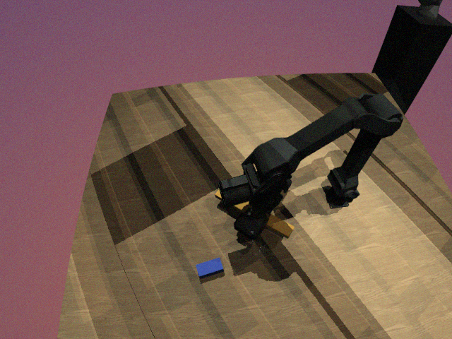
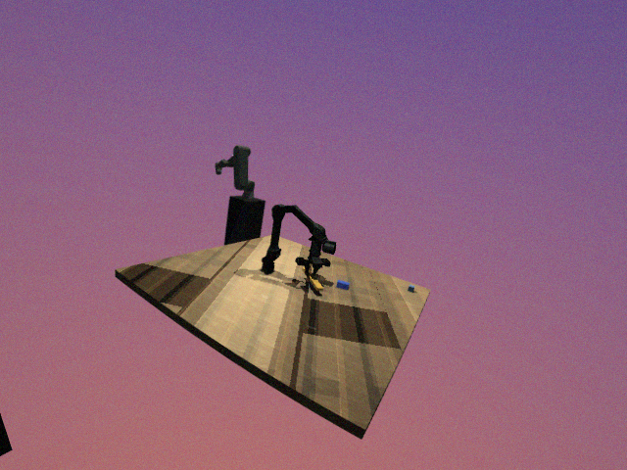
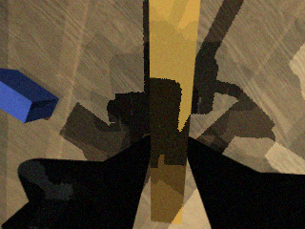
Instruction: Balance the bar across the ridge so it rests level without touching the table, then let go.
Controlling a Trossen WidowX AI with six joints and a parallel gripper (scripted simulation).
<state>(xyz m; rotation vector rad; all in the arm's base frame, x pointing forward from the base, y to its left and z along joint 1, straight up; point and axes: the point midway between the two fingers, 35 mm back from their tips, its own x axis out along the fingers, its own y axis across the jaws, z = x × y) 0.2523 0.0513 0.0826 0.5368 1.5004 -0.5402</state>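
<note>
Right now the bar is 20 mm to the right of my gripper tip and 20 mm ahead of it. Also, from my gripper tip: small blue cube (490 mm ahead, 450 mm to the left, 30 mm below); then blue oblong block (150 mm ahead, 120 mm to the left, 30 mm below).
</note>
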